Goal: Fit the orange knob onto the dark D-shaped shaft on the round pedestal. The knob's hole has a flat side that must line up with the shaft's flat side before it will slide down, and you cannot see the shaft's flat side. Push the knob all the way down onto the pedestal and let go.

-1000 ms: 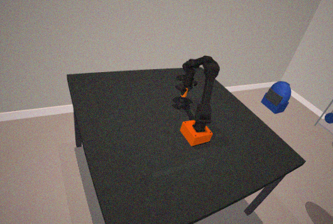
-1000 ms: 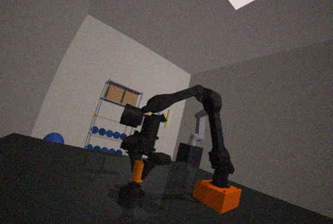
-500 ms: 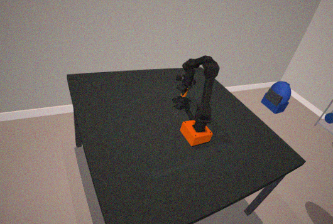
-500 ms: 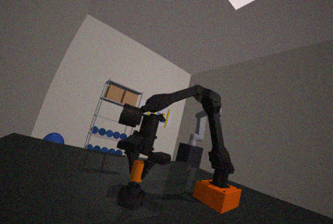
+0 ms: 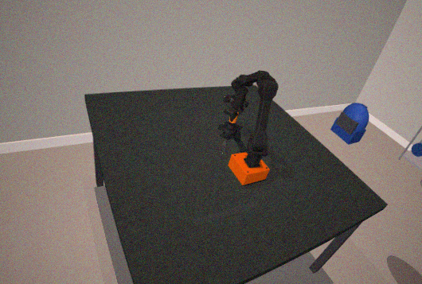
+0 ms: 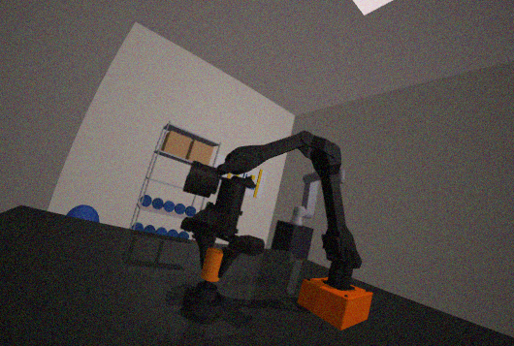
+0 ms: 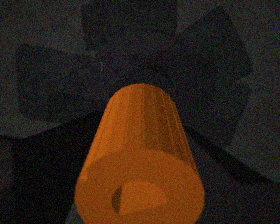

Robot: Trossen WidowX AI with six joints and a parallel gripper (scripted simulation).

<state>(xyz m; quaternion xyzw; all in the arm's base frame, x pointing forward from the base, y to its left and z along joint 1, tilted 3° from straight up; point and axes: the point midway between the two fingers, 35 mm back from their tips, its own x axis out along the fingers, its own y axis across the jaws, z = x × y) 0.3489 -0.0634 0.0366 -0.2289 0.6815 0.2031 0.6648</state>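
The orange knob is 2 cm above my gripper tip. Round my gripper tip: round pedestal: 4 cm below.
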